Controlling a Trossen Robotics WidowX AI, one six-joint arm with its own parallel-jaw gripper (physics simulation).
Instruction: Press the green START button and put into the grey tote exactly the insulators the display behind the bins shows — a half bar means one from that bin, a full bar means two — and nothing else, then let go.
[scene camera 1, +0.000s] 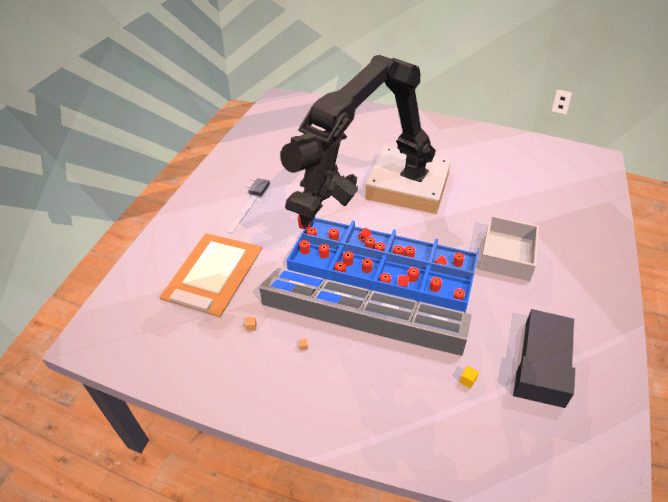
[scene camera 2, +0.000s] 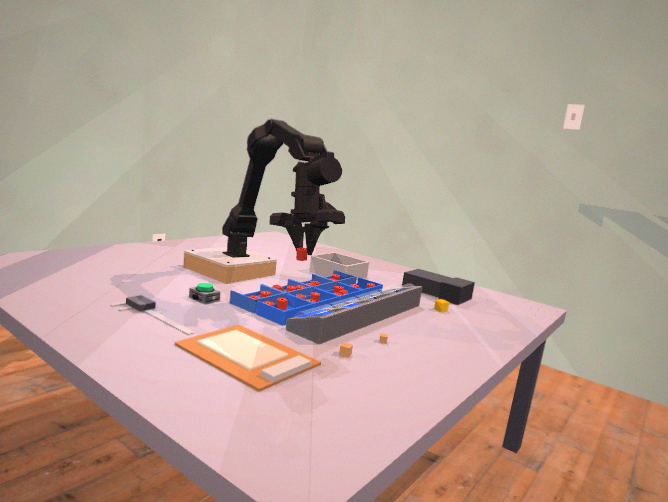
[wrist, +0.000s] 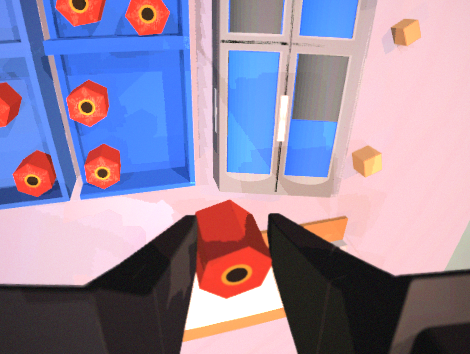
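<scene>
My gripper (scene camera 1: 305, 216) (scene camera 2: 304, 249) (wrist: 232, 225) is shut on a red hexagonal insulator (scene camera 1: 300, 221) (scene camera 2: 301, 254) (wrist: 225, 260), held in the air near the left end of the bins. The blue bins (scene camera 1: 302, 264) (scene camera 2: 243, 302) (wrist: 117, 45) form two rows and hold several red insulators; two stand in the front left bin. On the grey display (scene camera 1: 356, 319) (scene camera 2: 361, 318) (wrist: 245, 187), the left module shows a full bar behind and a half bar in front. The second shows a front half bar. The grey tote (scene camera 1: 507, 267) (scene camera 2: 329, 268) looks empty in scene camera 1. The green START button (scene camera 2: 204, 286) shows in scene camera 2.
An orange board (scene camera 1: 226, 296) (scene camera 2: 253, 382) lies left of the display. Two small orange cubes (scene camera 1: 250, 323) (scene camera 1: 302, 344) and a yellow cube (scene camera 1: 469, 376) lie before it. A black block (scene camera 1: 548, 345) (scene camera 2: 437, 285) stands right. A dark plug (scene camera 1: 259, 186) (scene camera 2: 140, 302) lies at the left.
</scene>
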